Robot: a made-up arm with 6 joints. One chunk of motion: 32 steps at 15 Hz.
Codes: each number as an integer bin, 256 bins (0 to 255) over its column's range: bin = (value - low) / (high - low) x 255, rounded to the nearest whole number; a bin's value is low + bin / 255 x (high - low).
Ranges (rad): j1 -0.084..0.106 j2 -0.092..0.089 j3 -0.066..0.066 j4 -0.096..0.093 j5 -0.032..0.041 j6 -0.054..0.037
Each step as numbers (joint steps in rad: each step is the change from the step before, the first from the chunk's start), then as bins.
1 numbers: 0.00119 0.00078 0.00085 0.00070 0.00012 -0.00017
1 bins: 114 131 129 130 112 151
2 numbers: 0.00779 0.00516 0.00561 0.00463 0.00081 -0.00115
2 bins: 123 137 138 136 115 148
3 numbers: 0.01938 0.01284 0.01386 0.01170 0.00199 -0.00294
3 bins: 139 148 154 145 119 143
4 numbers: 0.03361 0.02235 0.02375 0.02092 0.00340 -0.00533
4 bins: 158 161 173 158 124 136
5 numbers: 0.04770 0.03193 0.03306 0.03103 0.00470 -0.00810
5 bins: 177 175 191 171 128 129
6 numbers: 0.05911 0.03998 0.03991 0.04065 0.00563 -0.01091
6 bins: 192 186 205 184 131 121
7 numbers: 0.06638 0.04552 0.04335 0.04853 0.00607 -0.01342
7 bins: 202 194 211 195 133 114
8 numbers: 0.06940 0.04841 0.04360 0.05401 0.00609 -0.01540
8 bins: 206 198 212 202 133 108
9 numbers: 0.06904 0.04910 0.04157 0.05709 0.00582 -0.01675
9 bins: 205 199 208 207 132 104
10 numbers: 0.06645 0.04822 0.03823 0.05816 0.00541 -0.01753
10 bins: 202 198 201 208 131 102
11 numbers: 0.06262 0.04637 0.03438 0.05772 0.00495 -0.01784
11 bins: 197 195 194 207 129 101
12 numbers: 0.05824 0.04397 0.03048 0.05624 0.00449 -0.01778
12 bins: 191 192 186 205 127 101
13 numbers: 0.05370 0.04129 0.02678 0.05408 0.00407 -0.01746
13 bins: 185 188 179 202 126 102
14 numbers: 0.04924 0.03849 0.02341 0.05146 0.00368 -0.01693
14 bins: 179 184 173 199 125 104
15 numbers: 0.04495 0.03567 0.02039 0.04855 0.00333 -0.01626
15 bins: 173 180 167 195 123 106
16 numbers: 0.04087 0.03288 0.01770 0.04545 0.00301 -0.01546
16 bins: 168 176 162 191 122 108
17 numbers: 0.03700 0.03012 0.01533 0.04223 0.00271 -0.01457
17 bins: 162 172 157 187 121 110
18 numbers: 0.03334 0.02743 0.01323 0.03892 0.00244 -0.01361
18 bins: 157 168 153 182 120 113
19 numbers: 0.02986 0.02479 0.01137 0.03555 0.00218 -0.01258
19 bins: 153 165 149 177 119 116
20 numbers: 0.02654 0.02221 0.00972 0.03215 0.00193 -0.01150
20 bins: 148 161 146 173 119 119
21 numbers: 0.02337 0.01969 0.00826 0.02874 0.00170 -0.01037
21 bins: 144 157 143 168 118 122
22 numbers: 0.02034 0.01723 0.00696 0.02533 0.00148 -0.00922
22 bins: 140 154 141 164 117 125
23 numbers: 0.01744 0.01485 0.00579 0.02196 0.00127 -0.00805
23 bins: 136 151 139 159 116 129
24 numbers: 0.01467 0.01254 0.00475 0.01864 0.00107 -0.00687
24 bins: 132 147 137 155 116 132
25 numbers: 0.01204 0.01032 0.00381 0.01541 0.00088 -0.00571
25 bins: 129 144 135 150 115 135
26 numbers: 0.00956 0.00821 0.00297 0.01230 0.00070 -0.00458
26 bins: 126 141 133 146 114 138
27 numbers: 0.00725 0.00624 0.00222 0.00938 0.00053 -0.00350
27 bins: 122 138 132 142 114 142
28 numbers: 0.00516 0.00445 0.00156 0.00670 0.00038 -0.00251
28 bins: 120 136 131 139 113 144
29 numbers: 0.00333 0.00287 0.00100 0.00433 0.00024 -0.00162
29 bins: 117 134 129 135 113 147
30 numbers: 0.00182 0.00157 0.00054 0.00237 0.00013 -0.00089
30 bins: 115 132 129 133 112 149
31 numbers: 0.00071 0.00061 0.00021 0.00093 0.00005 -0.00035
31 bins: 114 130 128 131 112 150
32 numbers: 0.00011 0.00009 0.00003 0.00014 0.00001 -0.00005
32 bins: 113 130 128 130 112 151
